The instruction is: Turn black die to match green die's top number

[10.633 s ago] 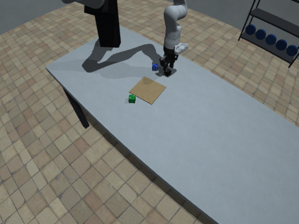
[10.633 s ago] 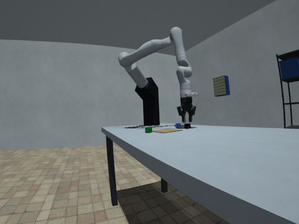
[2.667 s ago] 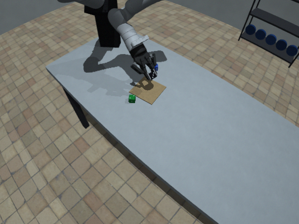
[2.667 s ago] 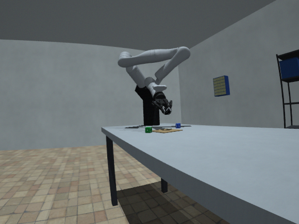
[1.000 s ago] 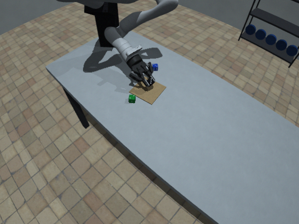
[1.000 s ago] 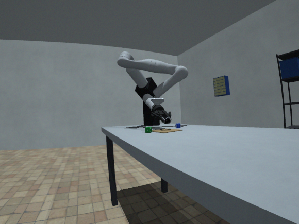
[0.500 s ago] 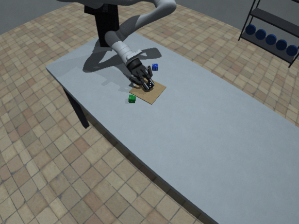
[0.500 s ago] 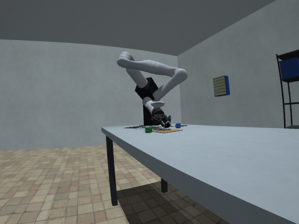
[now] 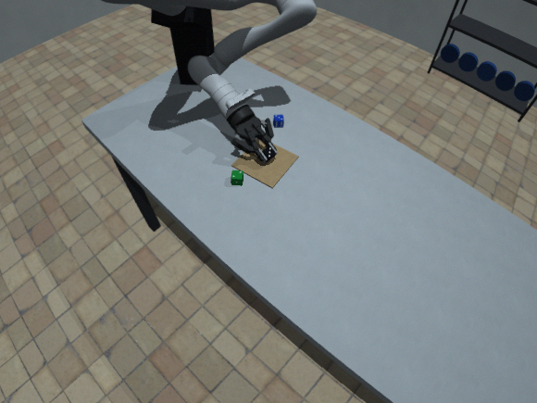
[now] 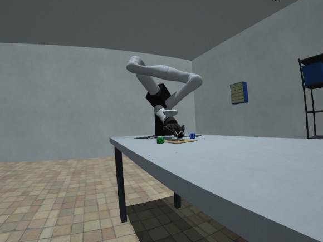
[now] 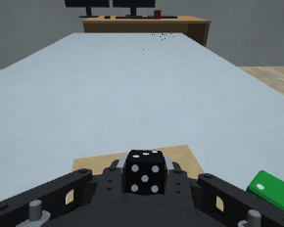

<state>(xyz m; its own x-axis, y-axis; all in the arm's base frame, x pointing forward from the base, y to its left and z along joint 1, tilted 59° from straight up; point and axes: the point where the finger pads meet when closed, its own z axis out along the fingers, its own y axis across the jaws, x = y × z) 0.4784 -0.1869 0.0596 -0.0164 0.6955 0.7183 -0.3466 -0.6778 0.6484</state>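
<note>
The black die lies right at my hand. Round my hand: tan mat 4 cm below; blue die 3 cm behind, 16 cm to the left, 2 cm below; green die 4 cm behind, 10 cm to the right, 2 cm below.
</note>
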